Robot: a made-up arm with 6 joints. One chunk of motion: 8 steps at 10 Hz.
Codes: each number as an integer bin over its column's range. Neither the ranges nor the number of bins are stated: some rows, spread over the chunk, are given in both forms.
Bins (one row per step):
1: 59 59 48 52 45 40
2: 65 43 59 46 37 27
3: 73 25 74 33 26 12
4: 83 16 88 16 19 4
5: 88 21 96 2 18 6
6: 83 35 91 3 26 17
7: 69 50 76 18 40 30
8: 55 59 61 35 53 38
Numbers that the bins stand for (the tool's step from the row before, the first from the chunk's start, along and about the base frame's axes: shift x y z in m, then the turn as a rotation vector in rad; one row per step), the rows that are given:
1: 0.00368 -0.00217 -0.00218 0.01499 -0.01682 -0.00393
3: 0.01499 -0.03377 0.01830 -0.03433 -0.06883 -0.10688
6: 0.02307 -0.02447 0.03170 -0.11221 -0.06883 -0.08849
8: 0.00044 -0.00217 0.00806 -0.02914 0.00508 -0.01128
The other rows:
2: 0.00853 -0.01704 0.00648 -0.00059 -0.03872 -0.05173
4: 0.02307 -0.04213 0.02933 -0.07846 -0.08799 -0.13629
5: 0.02711 -0.03748 0.03564 -0.11481 -0.09073 -0.12894
7: 0.01176 -0.01054 0.01988 -0.07327 -0.03051 -0.04070

